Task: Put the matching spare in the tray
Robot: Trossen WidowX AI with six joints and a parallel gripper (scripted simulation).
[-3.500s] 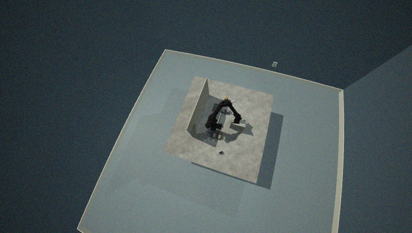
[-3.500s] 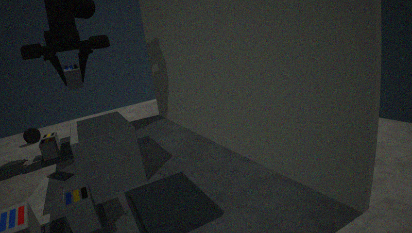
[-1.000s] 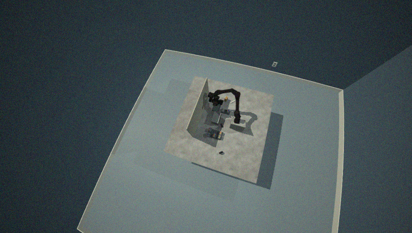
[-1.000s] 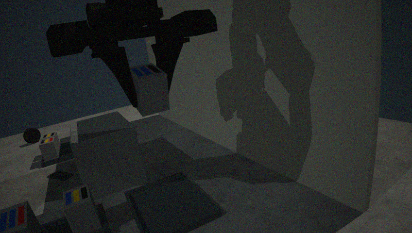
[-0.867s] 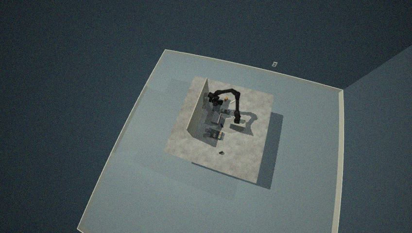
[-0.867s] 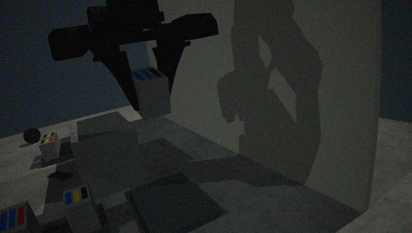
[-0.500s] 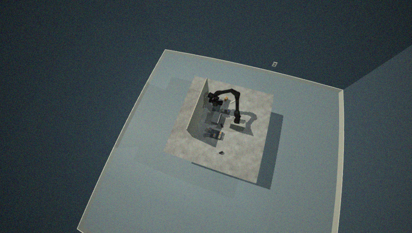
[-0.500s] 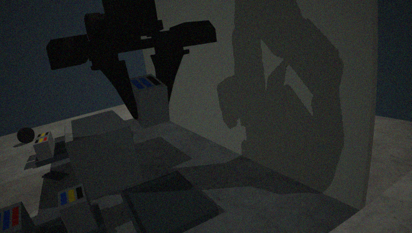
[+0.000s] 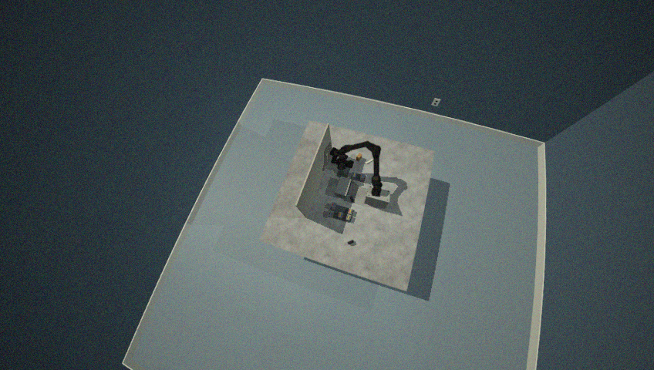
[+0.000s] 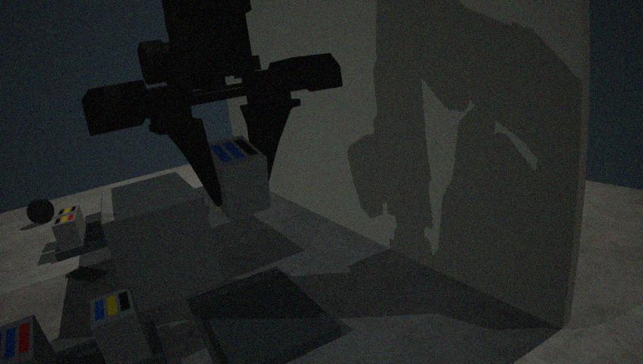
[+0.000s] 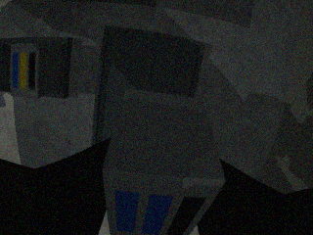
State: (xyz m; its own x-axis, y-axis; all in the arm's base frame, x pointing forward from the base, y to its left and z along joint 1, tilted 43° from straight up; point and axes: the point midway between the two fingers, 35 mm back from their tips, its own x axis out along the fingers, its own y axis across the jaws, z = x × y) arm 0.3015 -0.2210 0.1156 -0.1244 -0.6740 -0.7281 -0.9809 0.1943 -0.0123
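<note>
My gripper tip is now 1 cm past the dark flat tray and 11 cm above it. Round my gripper tip: grey spare block (3 cm above); upright wall (19 cm ahead, 14 cm to the left, 11 cm above).
</note>
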